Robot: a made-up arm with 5 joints.
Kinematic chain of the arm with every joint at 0, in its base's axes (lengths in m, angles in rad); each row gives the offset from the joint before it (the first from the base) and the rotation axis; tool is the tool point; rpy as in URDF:
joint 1: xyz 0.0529 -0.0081 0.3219 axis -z
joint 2: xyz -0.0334 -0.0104 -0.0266 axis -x
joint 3: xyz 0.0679 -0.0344 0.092 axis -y
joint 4: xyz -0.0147 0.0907 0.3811 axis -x
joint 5: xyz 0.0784 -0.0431 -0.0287 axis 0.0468 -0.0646 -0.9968
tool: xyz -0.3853 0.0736 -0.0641 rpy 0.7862 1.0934 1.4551
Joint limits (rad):
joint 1: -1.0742..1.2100
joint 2: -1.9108..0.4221
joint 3: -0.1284..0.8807
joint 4: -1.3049..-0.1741
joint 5: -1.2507..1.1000
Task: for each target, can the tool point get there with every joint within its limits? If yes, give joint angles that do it. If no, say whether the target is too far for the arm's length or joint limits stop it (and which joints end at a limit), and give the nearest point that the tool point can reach.
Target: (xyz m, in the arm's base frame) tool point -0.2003 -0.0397 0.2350
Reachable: yes | joints 0.4718 -1.1134 0.4400 -0.8171 -0.9522
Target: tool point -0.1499 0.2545 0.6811
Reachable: yes | joints 0.6723 -0.1746 0.1476 -0.4241 0.0922
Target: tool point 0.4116 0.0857 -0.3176
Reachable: no: joint limits stop it (at a limit: joint 1, joint 2, joint 3, joint 4, joint 5) | nearest point 0.2420 -0.1802 -0.1253 | short by 0.369 m
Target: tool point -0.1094 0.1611 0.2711
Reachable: yes | joints 0.9278 -1.3268 0.6977 -1.0207 -0.8147
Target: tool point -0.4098 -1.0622 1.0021
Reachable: no: too far | nearest point -0.2278 -0.6475 0.7215 | short by 0.533 m
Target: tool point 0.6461 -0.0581 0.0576
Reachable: no: joint limits stop it (at a limit: joint 1, joint 3, joint 4, joint 5) | nearest point 0.4211 -0.2772 0.0991 | short by 0.317 m
